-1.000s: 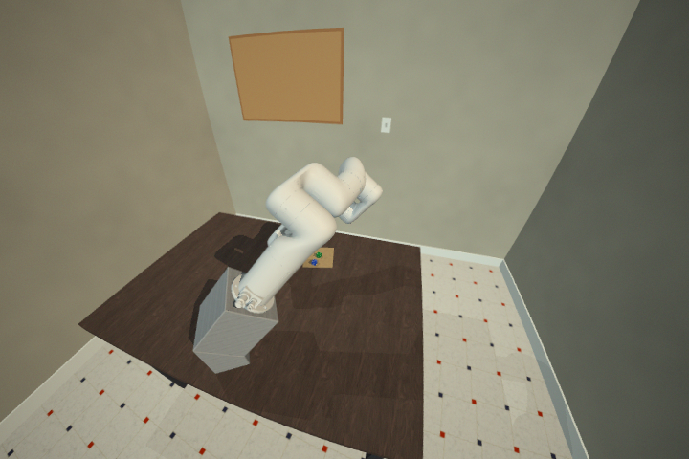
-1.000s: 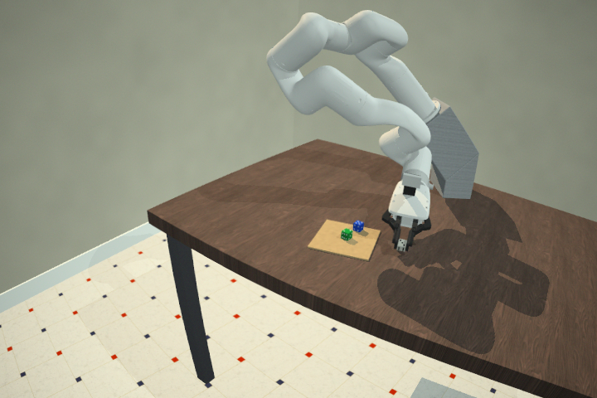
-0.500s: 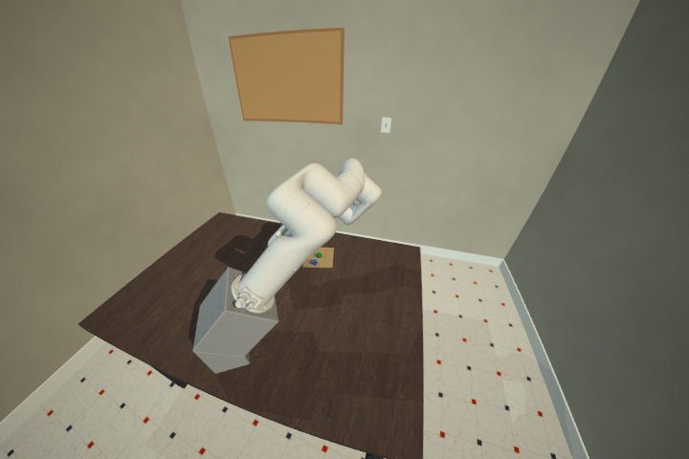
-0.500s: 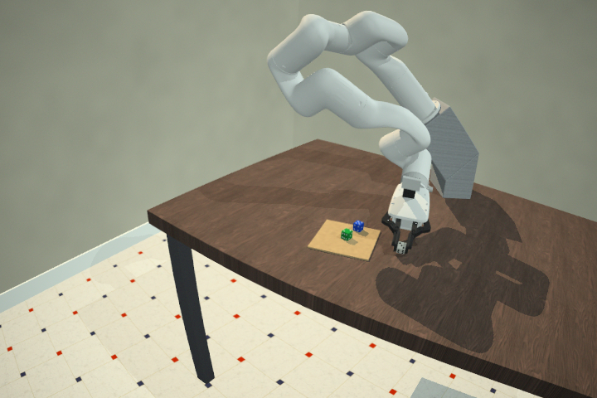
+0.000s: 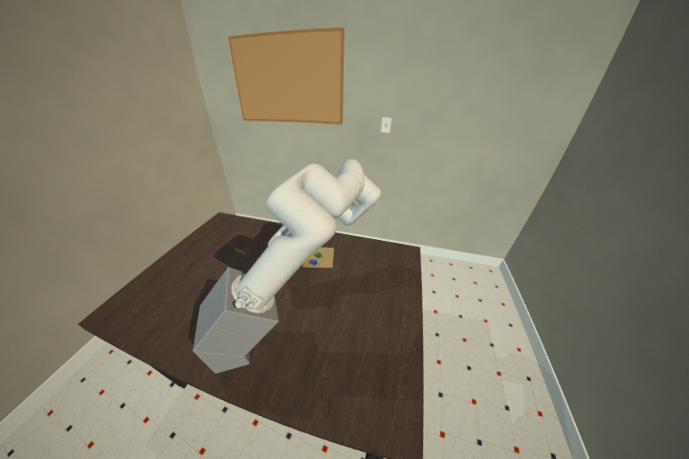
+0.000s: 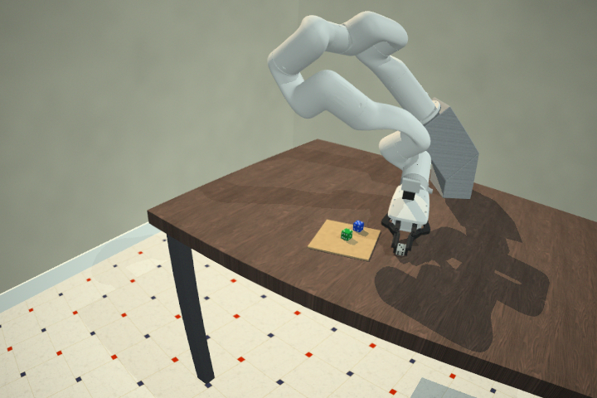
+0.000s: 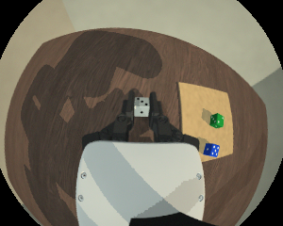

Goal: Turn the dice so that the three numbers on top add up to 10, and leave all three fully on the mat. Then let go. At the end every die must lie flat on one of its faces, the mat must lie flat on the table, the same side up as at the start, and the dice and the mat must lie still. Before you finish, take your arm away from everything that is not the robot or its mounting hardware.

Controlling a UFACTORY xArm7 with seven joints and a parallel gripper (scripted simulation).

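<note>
Now: hand 10 mm short of the white die and 10 mm above it. From my hand the other things lie so: green die (10 mm behind, 130 mm to the right, 10 mm below); then tan mat (10 mm behind, 140 mm to the right, 20 mm below); then blue die (60 mm behind, 120 mm to the right, 10 mm below).
</note>
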